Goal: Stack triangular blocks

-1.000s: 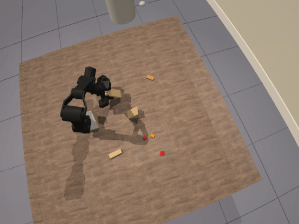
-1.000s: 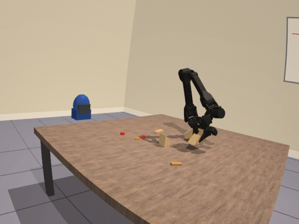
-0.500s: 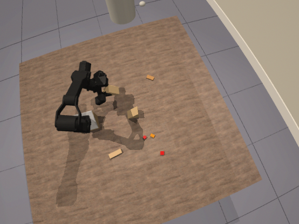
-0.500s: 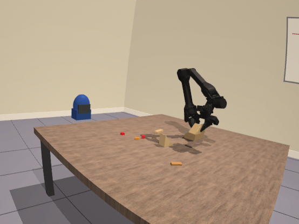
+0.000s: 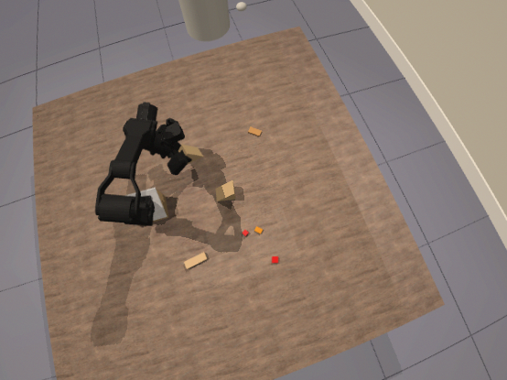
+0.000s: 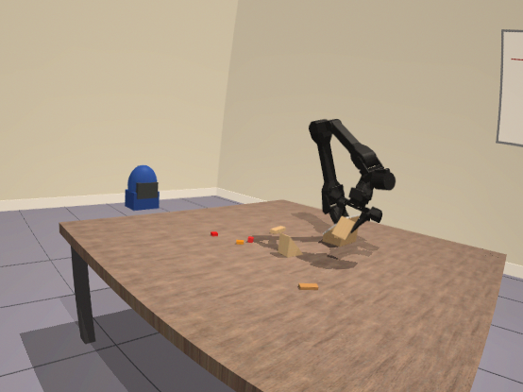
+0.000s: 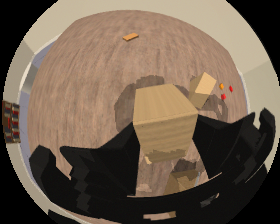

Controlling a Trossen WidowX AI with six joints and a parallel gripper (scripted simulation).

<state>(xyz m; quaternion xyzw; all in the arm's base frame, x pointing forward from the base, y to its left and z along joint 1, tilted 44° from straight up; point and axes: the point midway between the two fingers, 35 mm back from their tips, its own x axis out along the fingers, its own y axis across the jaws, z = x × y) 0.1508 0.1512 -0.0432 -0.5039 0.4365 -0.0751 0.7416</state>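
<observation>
The triangular block is 10 mm above my gripper tip. From my gripper tip the other things lie so: tan bar 30 mm behind, 340 mm to the right, 100 mm below; small orange cube 190 mm ahead, 280 mm to the right, 100 mm below.
</observation>
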